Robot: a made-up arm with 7 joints. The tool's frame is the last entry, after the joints.
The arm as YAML. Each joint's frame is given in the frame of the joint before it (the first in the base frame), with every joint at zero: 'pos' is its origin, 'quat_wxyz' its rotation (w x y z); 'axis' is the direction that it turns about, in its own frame. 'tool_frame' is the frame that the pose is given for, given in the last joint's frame.
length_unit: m
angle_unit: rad
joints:
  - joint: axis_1
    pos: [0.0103, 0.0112, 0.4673]
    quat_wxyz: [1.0, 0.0, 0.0, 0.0]
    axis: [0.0, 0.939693, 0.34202]
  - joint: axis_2
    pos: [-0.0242, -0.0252, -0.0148]
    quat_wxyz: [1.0, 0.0, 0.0, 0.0]
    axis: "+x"
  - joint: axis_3
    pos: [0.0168, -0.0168, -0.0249]
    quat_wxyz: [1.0, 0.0, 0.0, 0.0]
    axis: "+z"
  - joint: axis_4
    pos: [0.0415, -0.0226, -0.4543]
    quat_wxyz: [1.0, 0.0, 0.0, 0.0]
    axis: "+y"
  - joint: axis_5
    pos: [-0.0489, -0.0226, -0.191]
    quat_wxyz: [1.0, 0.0, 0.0, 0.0]
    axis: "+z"
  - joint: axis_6
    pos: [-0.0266, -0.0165, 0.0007]
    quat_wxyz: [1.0, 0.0, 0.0, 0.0]
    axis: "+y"
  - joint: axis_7
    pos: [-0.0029, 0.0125, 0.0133]
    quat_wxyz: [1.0, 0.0, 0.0, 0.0]
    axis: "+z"
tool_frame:
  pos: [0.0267, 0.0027, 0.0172]
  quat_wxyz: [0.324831, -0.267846, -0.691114, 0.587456]
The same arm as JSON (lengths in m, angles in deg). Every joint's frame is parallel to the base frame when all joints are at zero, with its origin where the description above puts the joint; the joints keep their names.
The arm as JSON. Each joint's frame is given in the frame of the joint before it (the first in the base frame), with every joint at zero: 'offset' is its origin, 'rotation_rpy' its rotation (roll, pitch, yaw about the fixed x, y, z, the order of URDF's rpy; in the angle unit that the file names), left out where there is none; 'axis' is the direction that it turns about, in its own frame. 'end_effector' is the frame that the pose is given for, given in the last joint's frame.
{"length_unit": "m", "angle_unit": "deg", "chain": [
  {"id": "axis_1", "offset": [0.0103, 0.0112, 0.4673], "axis": [0.0, 0.9397, 0.342]},
  {"id": "axis_2", "offset": [-0.0242, -0.0252, -0.0148], "axis": "+x"},
  {"id": "axis_3", "offset": [0.0168, -0.0168, -0.0249], "axis": "+z"},
  {"id": "axis_4", "offset": [0.0415, -0.0226, -0.4543], "axis": "+y"},
  {"id": "axis_5", "offset": [-0.0489, -0.0226, -0.191], "axis": "+z"},
  {"id": "axis_6", "offset": [-0.0266, -0.0165, 0.0007], "axis": "+y"},
  {"id": "axis_7", "offset": [-0.0029, 0.0125, 0.0133], "axis": "+z"}
], "end_effector": {"offset": [0.0267, 0.0027, 0.0172], "rotation_rpy": [-95.72, -7.72, 130.65]}}

